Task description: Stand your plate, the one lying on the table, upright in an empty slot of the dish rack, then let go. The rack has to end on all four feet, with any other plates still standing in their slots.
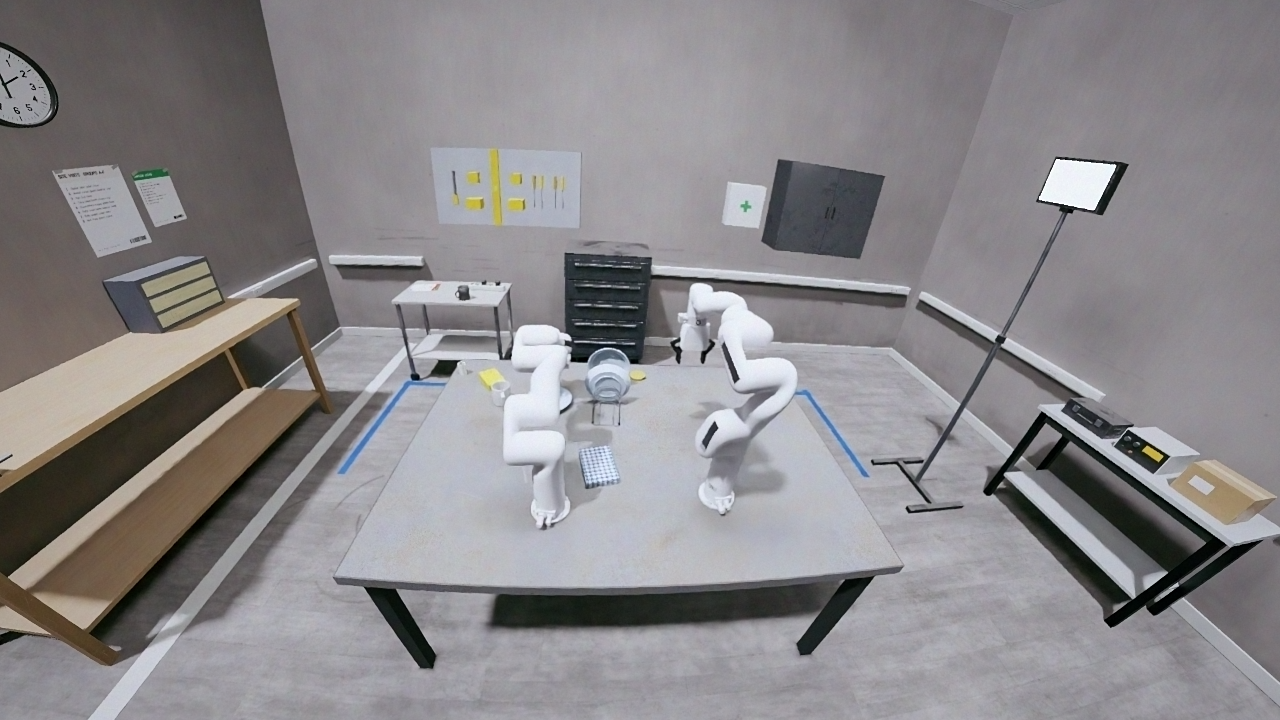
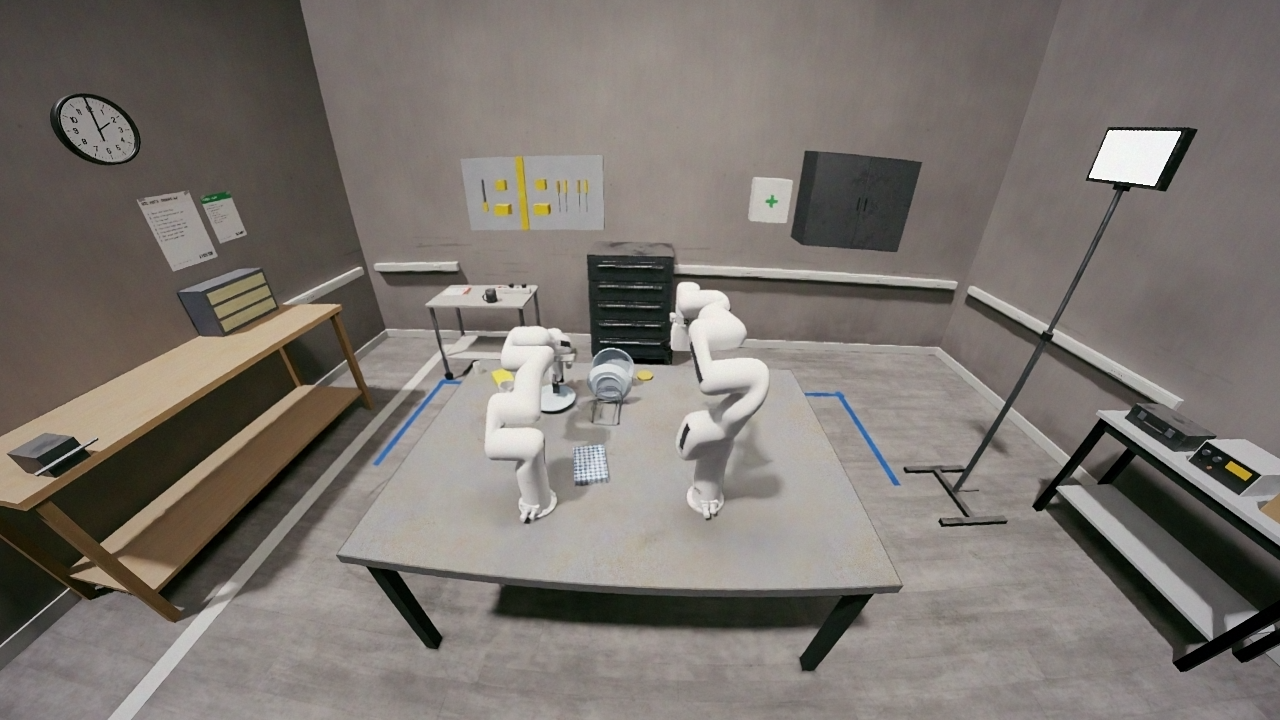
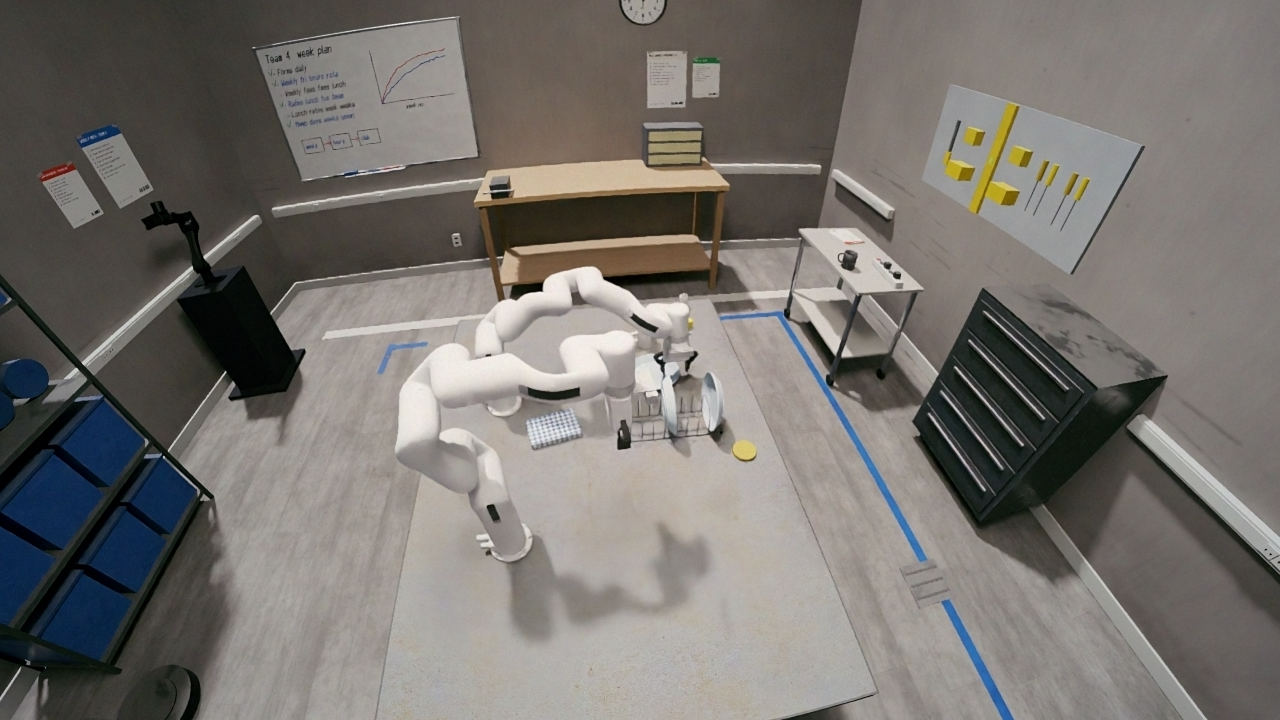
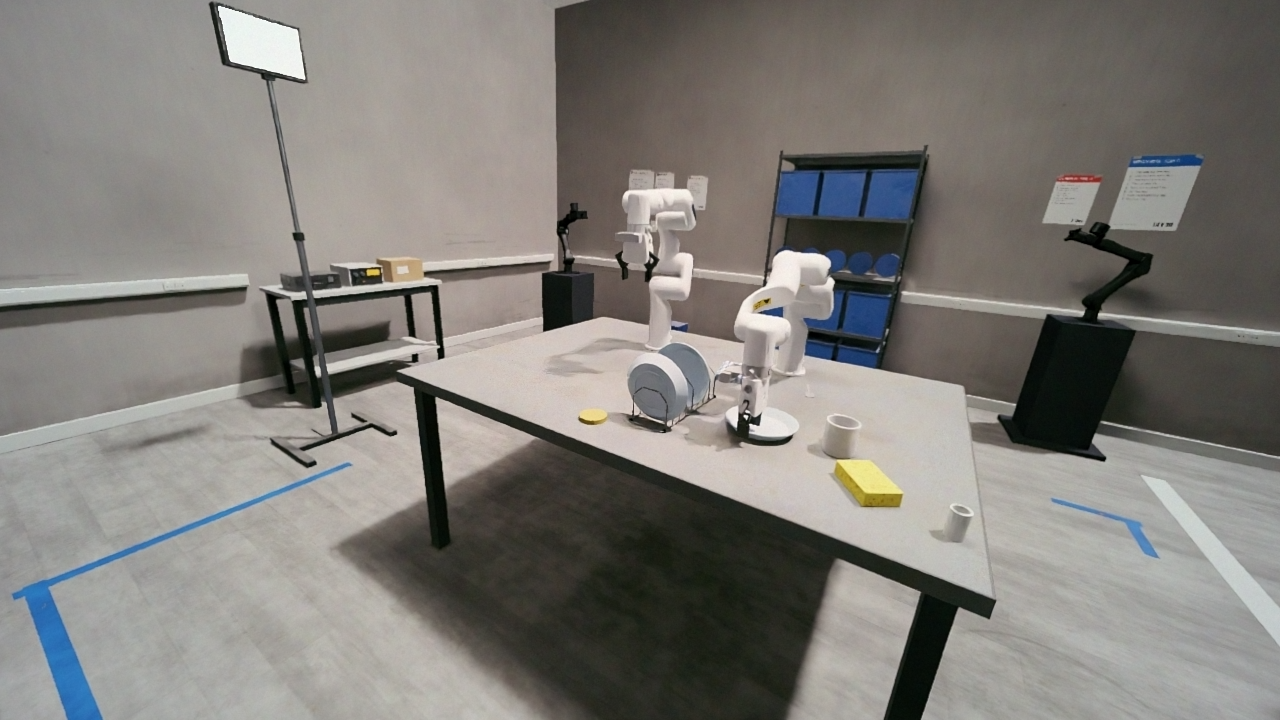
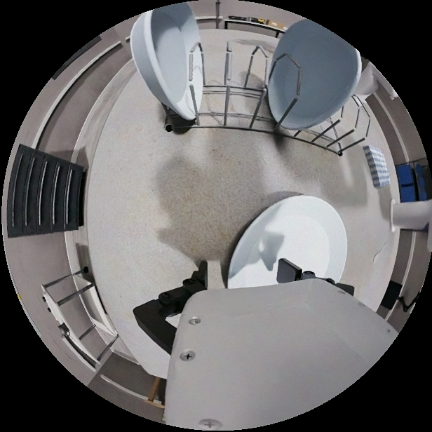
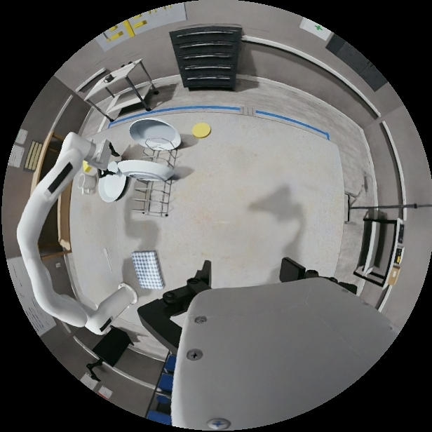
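Seen in the pictures: left gripper, fingertip midpoint: (image 2: 558, 387) (image 3: 674, 371) (image 4: 748, 430); right gripper, fingertip midpoint: (image 1: 690, 362) (image 2: 682, 362) (image 3: 620, 433) (image 4: 636, 280); left arm's base, origin of the base link: (image 1: 550, 507) (image 2: 538, 503) (image 3: 505, 404) (image 4: 788, 371); right arm's base, origin of the base link: (image 1: 716, 495) (image 2: 705, 498) (image 3: 511, 542) (image 4: 658, 347).
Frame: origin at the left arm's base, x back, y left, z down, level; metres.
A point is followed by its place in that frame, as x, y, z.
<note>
A pale plate (image 5: 320, 235) (image 4: 780, 429) {-0.531, 0.198, -0.008} (image 2: 561, 402) {-0.545, 0.107, -0.008} lies flat on the table beside the wire dish rack (image 5: 227, 107) (image 3: 671, 437) {-0.604, -0.161, -0.005}. The rack stands on the table. Two blue-grey plates stand in it: one plate (image 5: 167, 50) (image 4: 656, 386) {-0.755, -0.073, -0.119} at one end, the other plate (image 5: 320, 75) (image 4: 696, 362) {-0.576, -0.066, -0.150} farther along. Slots between them and beyond the second are empty. My left gripper (image 5: 243, 271) (image 4: 750, 424) {-0.634, 0.151, -0.024} (image 3: 675, 360) {-0.634, 0.151, -0.024} is open, low at the flat plate's rim, one finger over the plate and one outside. My right gripper (image 6: 247, 270) (image 4: 638, 266) {-0.448, -0.423, -0.338} (image 1: 693, 353) {-0.448, -0.423, -0.338} is open and empty, high above the table.
A white mug (image 4: 841, 437) {-0.566, 0.364, -0.059}, a yellow sponge (image 4: 868, 483) {-0.695, 0.463, -0.035} and a small white cup (image 4: 957, 522) {-0.725, 0.624, -0.040} stand or lie beyond the flat plate. A yellow disc (image 4: 592, 416) {-0.853, -0.219, -0.013} (image 6: 201, 130) lies near the rack's end. A checkered cloth (image 2: 590, 464) {-0.187, -0.132, -0.024} (image 6: 147, 270) lies nearer the arm bases.
</note>
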